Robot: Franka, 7 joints.
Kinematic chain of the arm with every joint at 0, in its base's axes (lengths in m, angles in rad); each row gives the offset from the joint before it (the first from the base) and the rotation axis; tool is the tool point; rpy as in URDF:
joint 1: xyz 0 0 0.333 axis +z
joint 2: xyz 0 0 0 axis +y
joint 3: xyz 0 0 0.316 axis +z
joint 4: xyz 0.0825 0 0 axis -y
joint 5: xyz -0.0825 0 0.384 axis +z
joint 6: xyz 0 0 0 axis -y
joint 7: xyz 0.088 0 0 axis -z
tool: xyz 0 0 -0.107 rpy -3.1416 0 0
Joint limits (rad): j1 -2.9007..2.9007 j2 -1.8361..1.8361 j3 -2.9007..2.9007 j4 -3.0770..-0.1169 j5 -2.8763..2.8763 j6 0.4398..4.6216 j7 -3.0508..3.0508
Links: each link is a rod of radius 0.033 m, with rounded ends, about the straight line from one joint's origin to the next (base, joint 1, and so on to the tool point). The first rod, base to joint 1, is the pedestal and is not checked.
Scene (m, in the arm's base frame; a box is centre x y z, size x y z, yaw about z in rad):
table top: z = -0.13
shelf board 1: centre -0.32 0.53 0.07 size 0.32 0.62 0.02 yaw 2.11
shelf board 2: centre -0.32 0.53 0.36 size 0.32 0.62 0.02 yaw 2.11
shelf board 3: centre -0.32 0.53 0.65 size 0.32 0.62 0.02 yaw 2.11
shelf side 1: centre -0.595 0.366 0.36 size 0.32 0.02 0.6 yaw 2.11
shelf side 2: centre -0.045 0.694 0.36 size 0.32 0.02 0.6 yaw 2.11
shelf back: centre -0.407 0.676 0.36 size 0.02 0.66 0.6 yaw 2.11
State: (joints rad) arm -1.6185 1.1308 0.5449 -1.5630 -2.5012 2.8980 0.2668
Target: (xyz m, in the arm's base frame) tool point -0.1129 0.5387 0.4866
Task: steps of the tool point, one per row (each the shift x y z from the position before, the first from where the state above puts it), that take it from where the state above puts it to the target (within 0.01 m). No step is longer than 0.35 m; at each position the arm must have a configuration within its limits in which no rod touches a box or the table.
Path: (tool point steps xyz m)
1: 0.2152 0.2546 0.0729
2: 0.0442 0.3032 0.1031
3: -0.1215 0.2513 0.1103
4: -0.2238 0.1232 0.0949
5: -0.2327 -0.0264 0.0621
6: -0.0472 0.0996 -0.0154
7: -0.0585 0.0771 0.0154

